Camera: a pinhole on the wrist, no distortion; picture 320 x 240 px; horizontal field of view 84.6 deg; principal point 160.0 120.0 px. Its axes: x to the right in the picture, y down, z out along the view. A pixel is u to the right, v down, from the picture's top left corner.
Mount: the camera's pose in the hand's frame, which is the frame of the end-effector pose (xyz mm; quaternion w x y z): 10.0 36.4 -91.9 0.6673 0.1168 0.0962 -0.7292
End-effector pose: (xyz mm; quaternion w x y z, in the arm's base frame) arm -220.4 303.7 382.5 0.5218 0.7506 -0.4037 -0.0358
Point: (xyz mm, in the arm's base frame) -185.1 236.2 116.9
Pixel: 260.7 113.0
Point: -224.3 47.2 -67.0
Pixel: 221.7 128.6
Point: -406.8 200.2 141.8
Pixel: 164.5 56.8
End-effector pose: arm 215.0 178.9 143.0 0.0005 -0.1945 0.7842 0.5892
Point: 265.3 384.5 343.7
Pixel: outside the picture
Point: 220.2 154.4 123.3
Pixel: 232.8 127.8
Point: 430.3 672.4 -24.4
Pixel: 159.5 29.8
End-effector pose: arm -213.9 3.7 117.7 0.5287 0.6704 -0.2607 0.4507
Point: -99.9 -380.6 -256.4
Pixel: 178.4 21.6
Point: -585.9 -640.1 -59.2
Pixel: outside the picture
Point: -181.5 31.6 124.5
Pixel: 238.6 161.4
